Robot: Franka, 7 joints.
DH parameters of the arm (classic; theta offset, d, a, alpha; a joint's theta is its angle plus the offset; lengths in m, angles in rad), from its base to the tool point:
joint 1: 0 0.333 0 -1.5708
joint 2: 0 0 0 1.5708
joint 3: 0 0.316 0.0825 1.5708
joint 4: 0 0 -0.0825 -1.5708
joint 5: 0 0.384 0 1.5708
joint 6: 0 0 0.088 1.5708
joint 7: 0 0.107 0 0
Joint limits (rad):
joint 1: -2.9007..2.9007
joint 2: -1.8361..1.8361
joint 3: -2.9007..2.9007
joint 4: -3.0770..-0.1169
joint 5: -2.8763..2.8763
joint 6: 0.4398..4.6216
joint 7: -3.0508..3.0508
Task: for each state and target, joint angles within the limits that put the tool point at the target. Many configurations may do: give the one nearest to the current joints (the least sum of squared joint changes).
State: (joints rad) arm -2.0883 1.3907 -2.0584 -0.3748 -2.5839 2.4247 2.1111
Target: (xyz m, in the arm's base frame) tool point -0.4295 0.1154 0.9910
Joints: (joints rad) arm -2.3536 0.8573 -2.3389 -1.1113 -2.6230 2.6638 2.1111
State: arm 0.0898 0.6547 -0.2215 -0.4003 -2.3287 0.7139 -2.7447
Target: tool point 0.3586 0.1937 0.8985
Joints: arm 0.6610 0.6952 -0.2932 -0.2057 -2.4967 0.5934 -2.7447
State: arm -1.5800 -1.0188 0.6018 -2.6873 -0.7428 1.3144 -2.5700
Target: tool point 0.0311 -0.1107 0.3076
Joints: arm -1.4206 -0.7452 0.7180 -3.0770 -0.2461 1.0692 -2.5700
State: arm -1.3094 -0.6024 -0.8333 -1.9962 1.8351 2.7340 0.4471
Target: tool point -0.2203 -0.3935 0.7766
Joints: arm -1.1692 -0.6012 -0.5911 -1.9177 1.8336 2.6746 0.4471
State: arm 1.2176 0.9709 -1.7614 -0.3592 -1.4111 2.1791 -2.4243
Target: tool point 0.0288 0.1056 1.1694
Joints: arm 1.6630 0.1910 -2.0696 -0.1169 -1.5558 2.2150 -2.4243
